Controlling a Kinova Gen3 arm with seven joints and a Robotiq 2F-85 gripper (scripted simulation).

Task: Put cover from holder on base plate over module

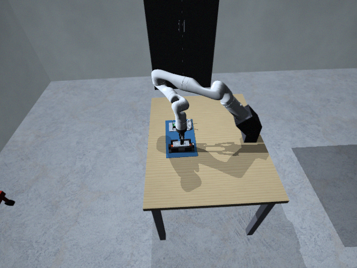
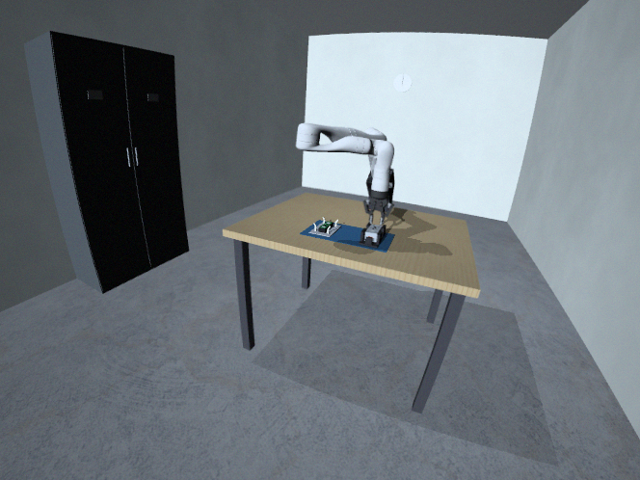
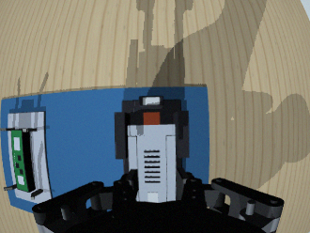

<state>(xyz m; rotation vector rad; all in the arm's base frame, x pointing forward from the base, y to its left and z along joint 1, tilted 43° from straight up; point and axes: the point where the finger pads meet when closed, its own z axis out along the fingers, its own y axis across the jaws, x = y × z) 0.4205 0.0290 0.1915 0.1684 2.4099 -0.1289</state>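
The light grey cover lies 60 mm below my hand and 10 mm to the right of it.
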